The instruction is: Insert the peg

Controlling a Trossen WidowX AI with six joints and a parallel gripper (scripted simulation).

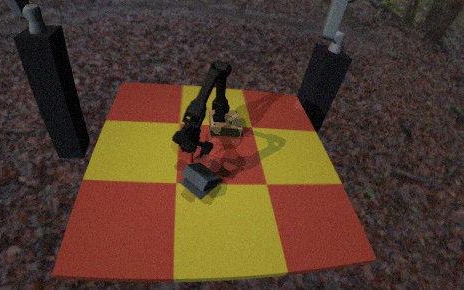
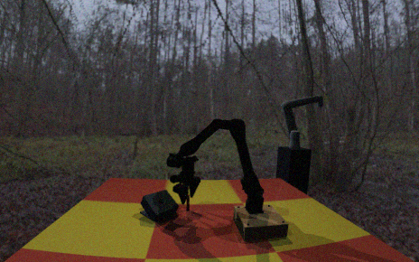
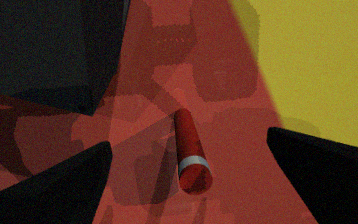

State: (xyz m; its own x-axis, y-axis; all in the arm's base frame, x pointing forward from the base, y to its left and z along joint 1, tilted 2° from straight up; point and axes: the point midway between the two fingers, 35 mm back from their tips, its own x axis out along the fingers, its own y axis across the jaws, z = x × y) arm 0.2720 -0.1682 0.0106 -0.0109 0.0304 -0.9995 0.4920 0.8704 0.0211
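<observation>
Now: gripper tip 1 cm below the red round peg. Also, from my gripper tip: grey sloped panel: 13 cm ahead, 4 cm to the left.
</observation>
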